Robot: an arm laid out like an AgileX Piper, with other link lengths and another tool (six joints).
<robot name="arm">
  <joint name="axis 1" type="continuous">
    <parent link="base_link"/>
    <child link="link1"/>
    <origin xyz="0 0 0.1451"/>
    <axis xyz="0 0 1"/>
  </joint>
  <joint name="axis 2" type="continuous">
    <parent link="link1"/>
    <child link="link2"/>
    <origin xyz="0 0 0"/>
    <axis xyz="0 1 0"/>
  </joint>
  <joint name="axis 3" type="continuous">
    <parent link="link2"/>
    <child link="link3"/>
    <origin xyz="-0.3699 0 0.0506"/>
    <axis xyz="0 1 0"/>
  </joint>
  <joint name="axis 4" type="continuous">
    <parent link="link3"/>
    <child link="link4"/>
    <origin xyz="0.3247 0 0.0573"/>
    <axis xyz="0.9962 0 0.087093"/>
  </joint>
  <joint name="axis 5" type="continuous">
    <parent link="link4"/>
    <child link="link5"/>
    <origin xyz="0 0 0"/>
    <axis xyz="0 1 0"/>
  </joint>
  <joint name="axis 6" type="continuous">
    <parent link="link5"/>
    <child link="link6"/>
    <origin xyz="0.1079 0 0.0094"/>
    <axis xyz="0.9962 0 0.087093"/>
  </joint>
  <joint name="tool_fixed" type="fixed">
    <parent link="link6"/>
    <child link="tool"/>
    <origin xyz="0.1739 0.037 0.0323" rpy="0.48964 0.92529 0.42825"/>
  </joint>
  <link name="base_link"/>
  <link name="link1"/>
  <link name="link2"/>
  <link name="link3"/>
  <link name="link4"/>
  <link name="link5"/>
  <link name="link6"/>
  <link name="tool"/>
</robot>
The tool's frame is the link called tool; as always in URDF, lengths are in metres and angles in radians. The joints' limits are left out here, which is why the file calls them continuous.
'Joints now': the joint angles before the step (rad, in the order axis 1, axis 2, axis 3, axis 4, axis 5, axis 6). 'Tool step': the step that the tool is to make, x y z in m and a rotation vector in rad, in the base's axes. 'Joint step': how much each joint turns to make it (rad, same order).
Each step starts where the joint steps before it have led.
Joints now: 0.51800 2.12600 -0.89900 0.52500 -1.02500 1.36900
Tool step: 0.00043 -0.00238 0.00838 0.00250 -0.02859 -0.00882
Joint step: -0.00001 -0.00001 -0.00101 0.00299 -0.02899 0.00000
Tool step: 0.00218 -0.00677 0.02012 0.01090 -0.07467 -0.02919
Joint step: 0.00002 0.00801 -0.01198 0.01402 -0.07602 0.00200
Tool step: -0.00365 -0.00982 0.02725 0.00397 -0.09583 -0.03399
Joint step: -0.00001 -0.00001 0.00000 0.01299 -0.10099 -0.00199
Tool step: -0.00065 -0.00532 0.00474 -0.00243 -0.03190 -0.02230
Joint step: 0.00000 0.01302 -0.00601 0.01400 -0.04201 -0.00400
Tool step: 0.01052 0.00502 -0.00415 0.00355 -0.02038 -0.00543
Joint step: -0.00002 0.04300 -0.04901 0.00198 -0.01599 0.00000
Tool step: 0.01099 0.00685 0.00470 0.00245 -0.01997 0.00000
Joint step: 0.00003 0.02199 -0.05100 0.00002 0.00500 -0.01201
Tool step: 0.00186 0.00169 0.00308 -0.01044 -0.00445 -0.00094
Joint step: -0.00001 -0.00001 -0.00898 0.00001 0.00300 -0.01500
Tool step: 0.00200 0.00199 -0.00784 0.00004 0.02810 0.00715
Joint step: -0.00001 0.00002 -0.00001 -0.00002 0.02899 0.00001
